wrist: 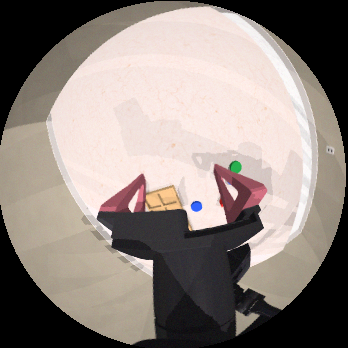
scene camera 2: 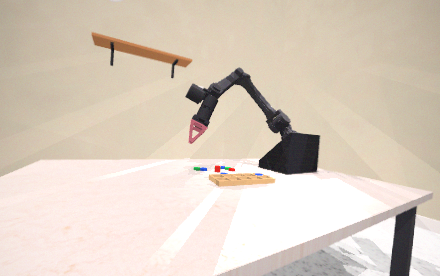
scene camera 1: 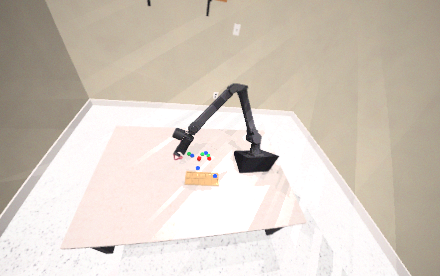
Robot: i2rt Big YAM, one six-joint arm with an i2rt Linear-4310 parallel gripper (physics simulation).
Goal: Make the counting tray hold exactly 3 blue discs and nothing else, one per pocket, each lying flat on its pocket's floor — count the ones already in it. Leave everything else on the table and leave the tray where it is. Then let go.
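The wooden counting tray (scene camera 1: 202, 185) (scene camera 2: 245, 183) (wrist: 178, 198) lies on the table. One blue disc (scene camera 1: 215, 176) (scene camera 2: 258, 174) is in a pocket at its right end, in the back row. A loose blue disc (scene camera 1: 198, 168) (scene camera 2: 223, 173) (wrist: 196, 206) lies just behind the tray. Another blue disc (scene camera 1: 192, 155) (scene camera 2: 203, 169) lies beside a green disc, mostly hidden by a finger in the wrist view. A third loose blue disc (scene camera 1: 206, 153) (scene camera 2: 223, 167) lies among green and red pieces. My gripper (scene camera 1: 178, 157) (scene camera 2: 191, 142) (wrist: 178, 171) is open and empty, above the table, left of the loose pieces.
A green disc (scene camera 1: 189, 154) (scene camera 2: 197, 168) (wrist: 235, 167) lies at the left of the loose group. Two more green pieces, a red piece (scene camera 1: 199, 158) (scene camera 2: 217, 168) and another red piece (scene camera 1: 209, 158) (scene camera 2: 232, 169) lie farther right. The black arm base (scene camera 1: 256, 162) (scene camera 2: 302, 152) stands right of them.
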